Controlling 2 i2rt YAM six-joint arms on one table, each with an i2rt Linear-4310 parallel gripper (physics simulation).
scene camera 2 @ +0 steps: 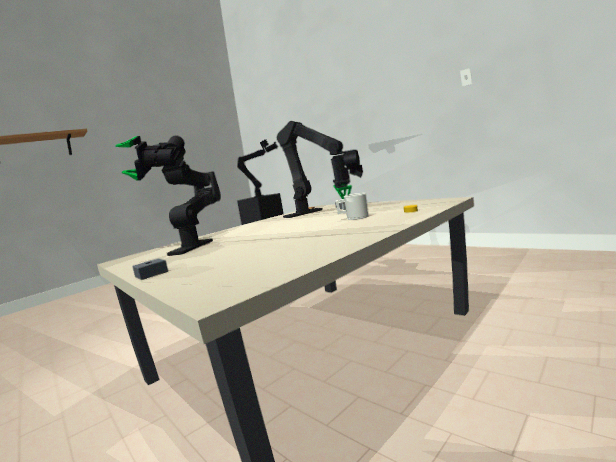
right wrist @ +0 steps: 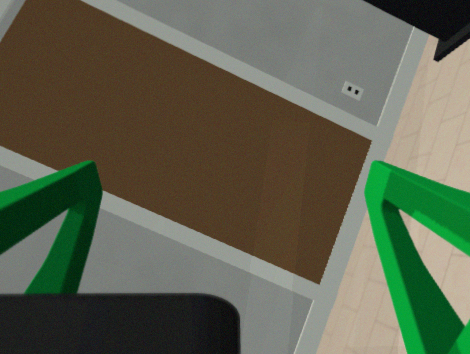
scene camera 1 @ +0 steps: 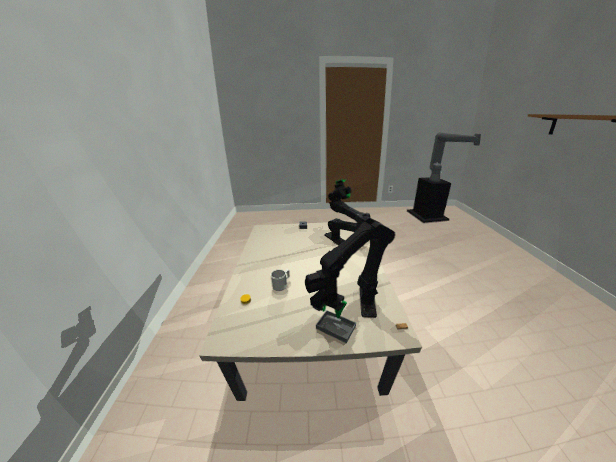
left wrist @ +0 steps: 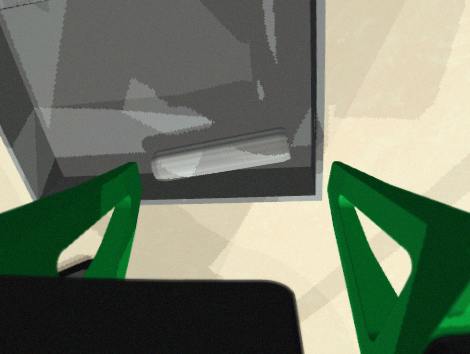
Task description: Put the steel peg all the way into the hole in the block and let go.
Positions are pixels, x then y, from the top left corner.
Labels:
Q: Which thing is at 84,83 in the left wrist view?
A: A grey tray.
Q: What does the steel peg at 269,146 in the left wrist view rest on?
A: A grey tray.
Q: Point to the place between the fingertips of the left gripper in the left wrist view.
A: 234,175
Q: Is the right gripper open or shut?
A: Open.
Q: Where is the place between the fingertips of the right gripper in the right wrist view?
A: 233,176

